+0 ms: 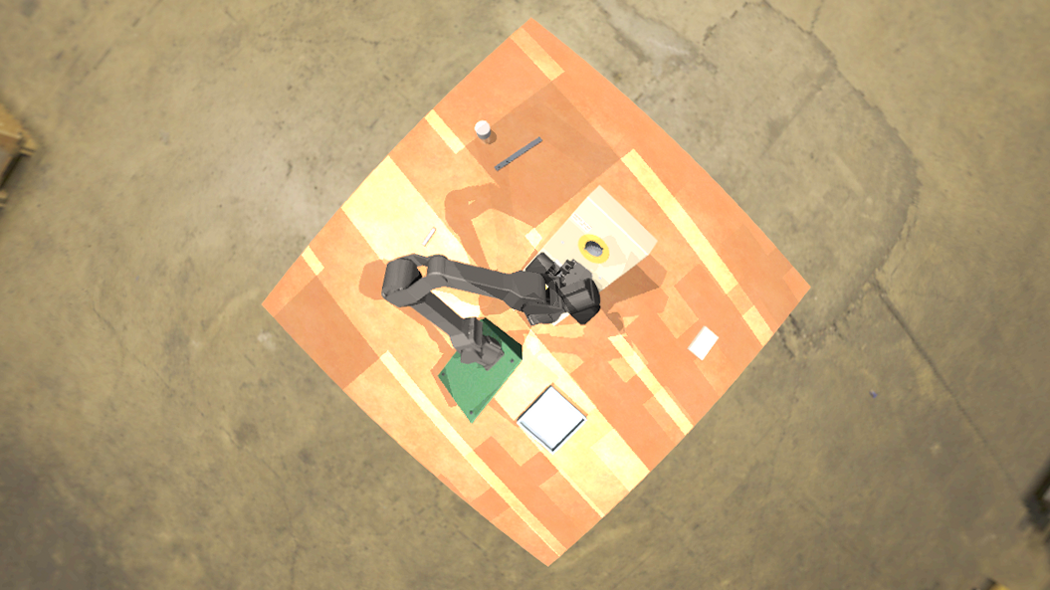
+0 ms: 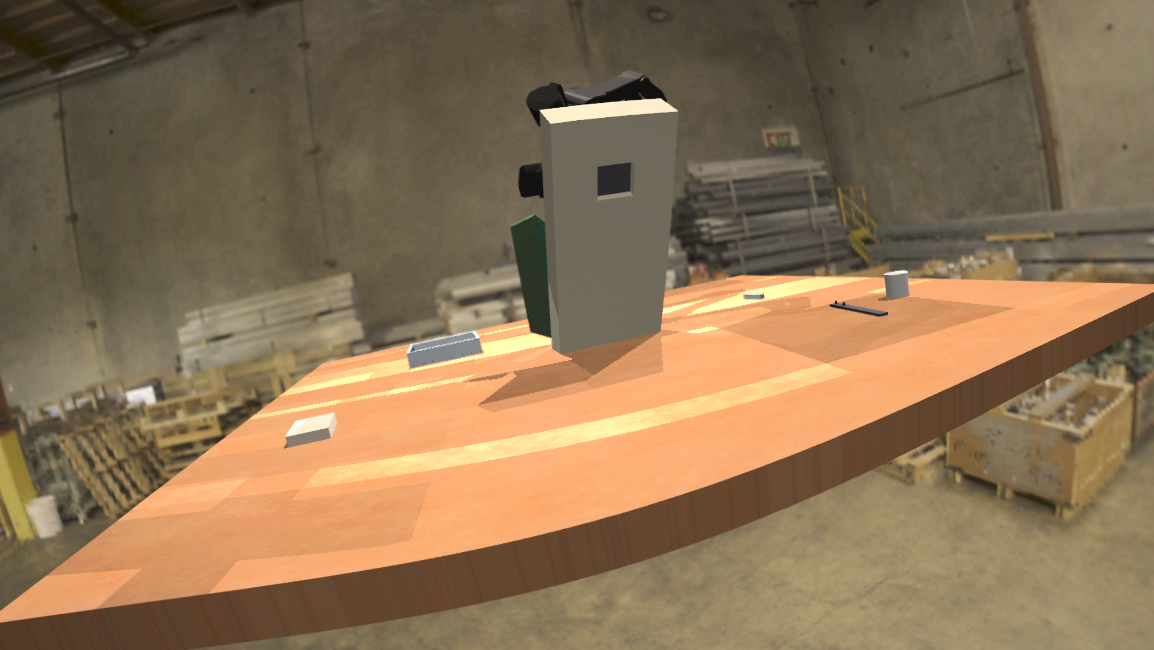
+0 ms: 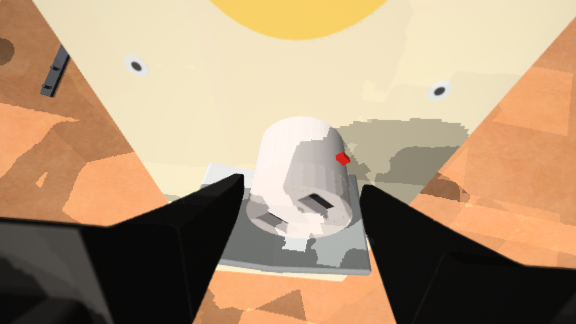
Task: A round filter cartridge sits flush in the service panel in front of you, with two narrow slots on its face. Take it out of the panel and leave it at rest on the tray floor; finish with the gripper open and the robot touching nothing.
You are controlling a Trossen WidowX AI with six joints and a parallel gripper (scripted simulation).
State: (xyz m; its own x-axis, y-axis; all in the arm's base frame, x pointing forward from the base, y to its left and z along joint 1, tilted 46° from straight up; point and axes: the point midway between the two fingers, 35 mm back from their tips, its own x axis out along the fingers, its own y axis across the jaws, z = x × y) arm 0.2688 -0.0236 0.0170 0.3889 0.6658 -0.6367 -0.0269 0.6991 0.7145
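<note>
My gripper tip is 33 cm past the tray, 28 cm to the left of it and 21 cm above it. Also, from my gripper tip: round white filter cartridge (right at my gripper tip); white block (17 cm ahead, 46 cm to the right, 21 cm below).
</note>
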